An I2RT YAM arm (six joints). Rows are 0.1 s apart.
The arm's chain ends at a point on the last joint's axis. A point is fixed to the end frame.
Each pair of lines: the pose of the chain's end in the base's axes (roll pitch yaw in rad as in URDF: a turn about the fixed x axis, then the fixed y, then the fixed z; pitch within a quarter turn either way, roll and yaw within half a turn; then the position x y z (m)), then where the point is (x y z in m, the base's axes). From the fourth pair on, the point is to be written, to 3 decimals.
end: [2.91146, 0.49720, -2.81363, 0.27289, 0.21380, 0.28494]
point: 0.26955 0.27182 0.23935
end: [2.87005, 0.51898, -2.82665, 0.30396, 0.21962, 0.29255]
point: 0.30061 0.27945 0.24936
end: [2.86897, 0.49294, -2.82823, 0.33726, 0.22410, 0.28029]
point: 0.33288 0.28362 0.23677
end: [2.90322, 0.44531, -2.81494, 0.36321, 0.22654, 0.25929]
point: 0.357 0.284 0.213
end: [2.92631, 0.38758, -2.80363, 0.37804, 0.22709, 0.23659]
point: 0.370 0.283 0.189
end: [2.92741, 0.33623, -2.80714, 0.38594, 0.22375, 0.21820]
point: 0.376 0.279 0.170
